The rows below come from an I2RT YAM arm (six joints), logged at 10 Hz.
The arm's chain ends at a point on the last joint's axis. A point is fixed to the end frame.
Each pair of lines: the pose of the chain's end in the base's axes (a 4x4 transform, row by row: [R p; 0 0 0 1], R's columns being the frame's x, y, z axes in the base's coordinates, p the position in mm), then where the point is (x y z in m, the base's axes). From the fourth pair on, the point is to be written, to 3 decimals.
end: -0.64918 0.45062 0.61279 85.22; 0.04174 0.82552 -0.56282 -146.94; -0.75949 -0.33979 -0.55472 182.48; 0 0 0 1
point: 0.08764 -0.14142 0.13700
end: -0.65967 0.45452 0.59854 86.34; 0.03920 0.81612 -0.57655 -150.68; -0.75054 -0.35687 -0.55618 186.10; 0 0 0 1
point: 0.08815 -0.14577 0.14053
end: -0.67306 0.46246 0.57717 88.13; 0.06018 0.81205 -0.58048 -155.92; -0.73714 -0.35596 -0.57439 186.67; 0 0 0 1
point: 0.08916 -0.15049 0.14113
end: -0.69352 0.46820 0.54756 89.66; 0.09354 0.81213 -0.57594 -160.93; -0.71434 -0.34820 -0.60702 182.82; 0 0 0 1
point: 0.089 -0.154 0.137
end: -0.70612 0.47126 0.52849 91.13; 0.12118 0.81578 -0.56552 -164.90; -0.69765 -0.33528 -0.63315 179.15; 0 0 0 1
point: 0.090 -0.157 0.134
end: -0.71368 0.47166 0.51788 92.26; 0.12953 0.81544 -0.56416 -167.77; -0.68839 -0.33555 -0.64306 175.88; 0 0 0 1
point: 0.091 -0.160 0.131
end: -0.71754 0.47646 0.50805 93.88; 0.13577 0.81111 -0.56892 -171.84; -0.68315 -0.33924 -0.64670 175.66; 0 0 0 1
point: 0.092 -0.164 0.131
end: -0.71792 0.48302 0.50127 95.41; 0.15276 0.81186 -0.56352 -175.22; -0.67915 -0.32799 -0.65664 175.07; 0 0 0 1
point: 0.094 -0.166 0.130
